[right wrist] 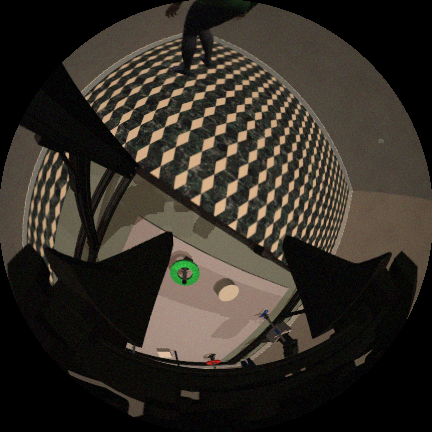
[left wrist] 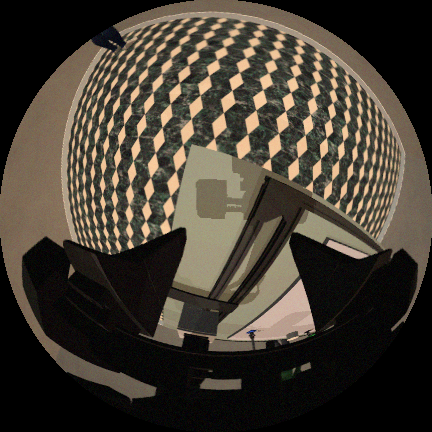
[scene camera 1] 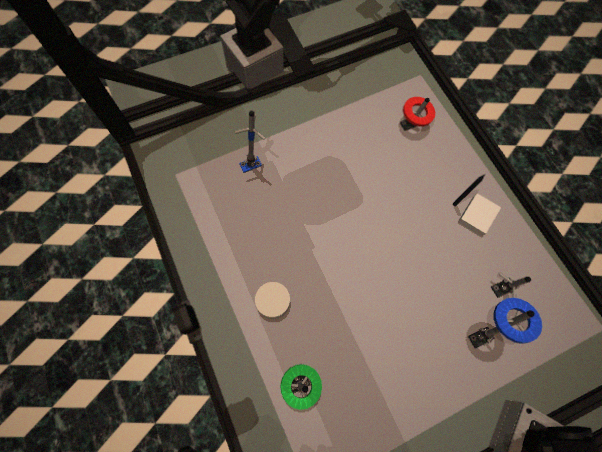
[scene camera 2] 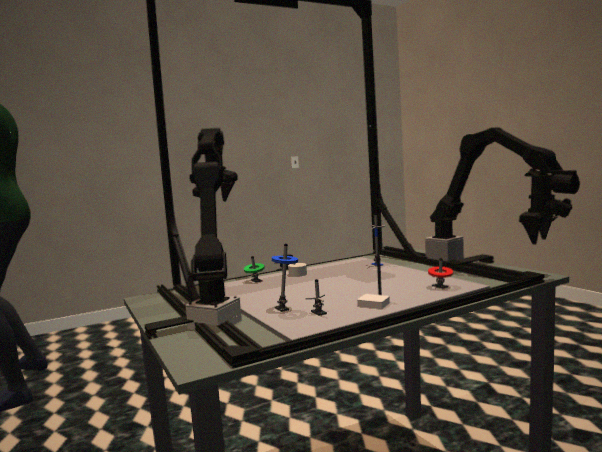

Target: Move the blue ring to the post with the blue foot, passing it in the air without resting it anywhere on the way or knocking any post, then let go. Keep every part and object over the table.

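Frame: origin at the left arm's base, x ahead, y left, z up, level; centimetres.
Seen in the pictures: left gripper, fingertip midpoint: (left wrist: 240, 236) (scene camera 2: 539, 241); right gripper, fingertip midpoint: (right wrist: 230, 240) (left wrist: 305, 366) (scene camera 2: 217, 205); left arm's base, link origin: (left wrist: 195, 337) (scene camera 1: 251, 41) (scene camera 2: 444, 237); right arm's base, link origin: (scene camera 1: 545, 450) (scene camera 2: 212, 300).
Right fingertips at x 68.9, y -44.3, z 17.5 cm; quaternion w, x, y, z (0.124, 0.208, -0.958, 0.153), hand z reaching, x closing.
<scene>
Pixels of each thing's top centre, then the offset from my right fingertips to it. "*": a spot on its surface instead.
- blue ring, top centre: (scene camera 1: 520, 319) (scene camera 2: 284, 256) dy +47.8, dx +6.0, dz -11.6 cm
- tall dark-footed post, surface spot: (scene camera 1: 492, 334) (scene camera 2: 281, 290) * dy +46.7, dx +7.2, dz -20.8 cm
- post with the blue foot, surface spot: (scene camera 1: 251, 150) (scene camera 2: 375, 246) * dy +30.2, dx -46.8, dz -18.9 cm
- short post, surface spot: (scene camera 1: 517, 283) (scene camera 2: 316, 290) * dy +56.5, dx +3.0, dz -20.2 cm
- green ring, top centre: (scene camera 1: 301, 386) (right wrist: 184, 274) (scene camera 2: 254, 265) dy +13.8, dx -4.6, dz -20.4 cm
- red ring, top centre: (scene camera 1: 420, 109) (scene camera 2: 440, 269) dy +66.3, dx -36.3, dz -20.5 cm
- round block, top centre: (scene camera 1: 272, 299) (right wrist: 228, 292) (scene camera 2: 297, 264) (left wrist: 292, 338) dy +17.8, dx -19.9, dz -22.5 cm
- square block, top centre: (scene camera 1: 481, 213) (scene camera 2: 373, 297) (right wrist: 164, 354) dy +63.1, dx -11.1, dz -24.0 cm
- thin black rod, top centre: (scene camera 1: 485, 174) dy +61.0, dx -15.8, dz -12.0 cm
The blue ring (scene camera 1: 500, 320) (scene camera 2: 292, 260) sits high around a tall dark-footed post (scene camera 1: 492, 334) (scene camera 2: 283, 287), whose tip stands above it. The post with the blue foot (scene camera 1: 251, 150) (scene camera 2: 377, 245) stands upright near the table's far left in scene camera 1, with side pegs and no ring. It shows small in both wrist views. My left gripper (scene camera 2: 538, 239) (left wrist: 240, 236) is open and empty, high at the right of scene camera 2, away from the rings. My right gripper (scene camera 2: 226, 196) (right wrist: 230, 240) is open and empty, high above the table's left part in scene camera 2.
A short post (scene camera 1: 517, 283) (scene camera 2: 317, 295) stands close beside the blue ring's post. A green ring (scene camera 1: 287, 387) (scene camera 2: 246, 268) and a red ring (scene camera 1: 408, 111) (scene camera 2: 447, 273) sit on other posts. A round block (scene camera 1: 272, 299), a square block (scene camera 1: 480, 214) and a thin black rod (scene camera 1: 469, 190) stand around.
</scene>
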